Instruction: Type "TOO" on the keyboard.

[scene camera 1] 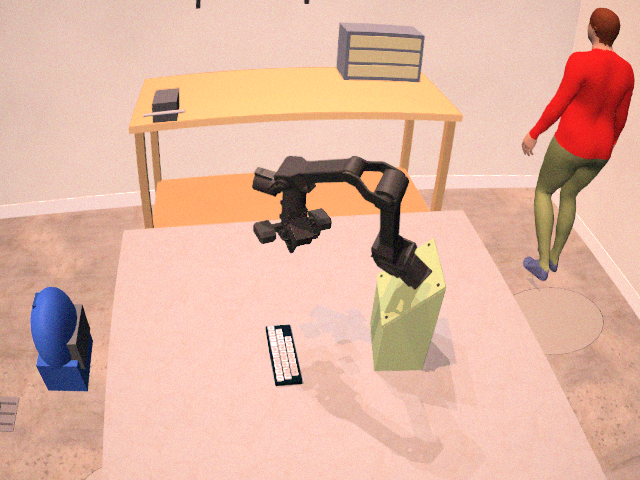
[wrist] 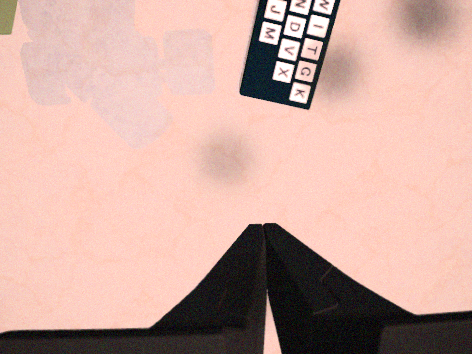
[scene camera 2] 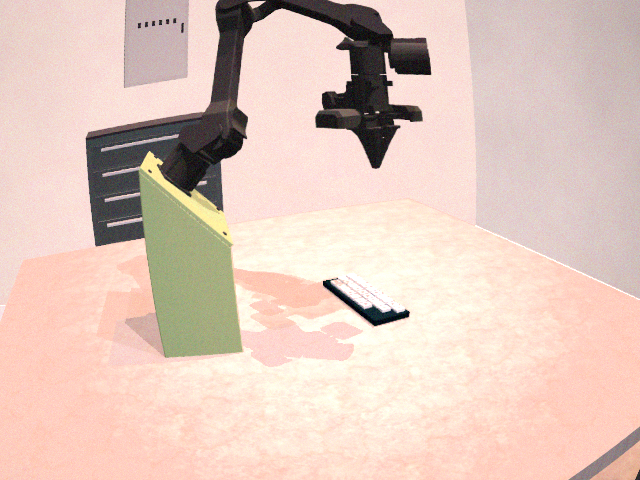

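Pixels of known places: gripper, fingertip midpoint: point(scene camera 1: 290, 252) point(wrist: 262, 236) point(scene camera 2: 375, 168); arm's base at its link origin: point(scene camera 1: 418, 275) point(scene camera 2: 172, 180).
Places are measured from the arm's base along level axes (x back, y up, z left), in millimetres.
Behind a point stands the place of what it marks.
A small dark keyboard point(scene camera 1: 283, 354) @(x -315, y -253, z -115 mm) point(scene camera 2: 366, 300) @(x -287, y -253, z -153 mm) point(wrist: 286, 60) @(x -290, y -258, z -189 mm) with white keys lies flat on the table. In the wrist view one end of it shows at the top, its letters turned sideways; the T key point(wrist: 312, 49) @(x -314, y -253, z -181 mm) is in the outer row, between the I key point(wrist: 317, 26) @(x -320, y -253, z -161 mm) and the G key point(wrist: 305, 71) @(x -306, y -253, z -200 mm). No O key shows in that view. My gripper point(scene camera 1: 292, 249) @(x -243, y 1, z -218 mm) point(scene camera 2: 375, 166) @(x -243, y 1, z -218 mm) point(wrist: 262, 236) @(x -243, y 1, z -218 mm) is shut and empty. It points down, high above the table, with its tips apart from the keyboard.
My arm stands on a green slanted pedestal point(scene camera 1: 406, 330) @(x -65, y -106, z 68 mm) point(scene camera 2: 193, 289) @(x 32, y -153, z -97 mm) on the table point(scene camera 1: 206, 423) @(x -602, y -270, z 10 mm) point(scene camera 2: 310, 413) @(x 18, y -271, z -339 mm). Behind it is a wooden bench point(scene camera 1: 268, 95) with a drawer box point(scene camera 1: 383, 56). A person in red point(scene camera 1: 589, 108) stands at the right, and a blue object point(scene camera 1: 54, 325) is at the left.
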